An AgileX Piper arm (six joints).
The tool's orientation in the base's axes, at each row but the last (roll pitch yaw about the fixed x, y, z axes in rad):
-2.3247, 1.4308, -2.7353
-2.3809, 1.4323, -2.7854
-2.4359, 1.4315, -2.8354
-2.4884, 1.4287, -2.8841
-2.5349, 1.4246, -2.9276
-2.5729, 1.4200, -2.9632
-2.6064, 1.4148, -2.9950
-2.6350, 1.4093, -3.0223
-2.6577, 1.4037, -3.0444
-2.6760, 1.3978, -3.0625
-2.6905, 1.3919, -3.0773
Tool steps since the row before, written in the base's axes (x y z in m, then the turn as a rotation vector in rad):
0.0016, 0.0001, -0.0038, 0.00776, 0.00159, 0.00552
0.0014, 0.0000, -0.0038, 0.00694, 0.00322, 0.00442
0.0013, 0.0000, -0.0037, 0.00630, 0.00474, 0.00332
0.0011, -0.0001, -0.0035, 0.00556, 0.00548, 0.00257
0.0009, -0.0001, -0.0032, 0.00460, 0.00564, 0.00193
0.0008, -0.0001, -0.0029, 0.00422, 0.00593, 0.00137
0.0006, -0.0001, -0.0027, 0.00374, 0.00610, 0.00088
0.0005, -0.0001, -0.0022, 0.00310, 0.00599, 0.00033
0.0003, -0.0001, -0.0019, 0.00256, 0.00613, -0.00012
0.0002, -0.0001, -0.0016, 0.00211, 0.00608, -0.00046
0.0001, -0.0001, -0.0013, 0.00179, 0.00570, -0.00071
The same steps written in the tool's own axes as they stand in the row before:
0.0036, 0.0011, 0.0018, -0.00655, 0.00394, 0.00590
0.0036, 0.0009, 0.0017, -0.00543, 0.00522, 0.00462
0.0035, 0.0008, 0.0016, -0.00432, 0.00647, 0.00355
0.0033, 0.0006, 0.0014, -0.00350, 0.00694, 0.00267
0.0030, 0.0005, 0.0012, -0.00274, 0.00678, 0.00181
0.0028, 0.0004, 0.0011, -0.00214, 0.00695, 0.00142
0.0026, 0.0003, 0.0009, -0.00158, 0.00696, 0.00098
0.0021, 0.0003, 0.0008, -0.00094, 0.00667, 0.00052
0.0018, 0.0002, 0.0006, -0.00040, 0.00663, 0.00004
0.0015, 0.0001, 0.0005, 0.00001, 0.00645, -0.00030
0.0013, 0.0000, 0.0003, 0.00032, 0.00599, -0.00041

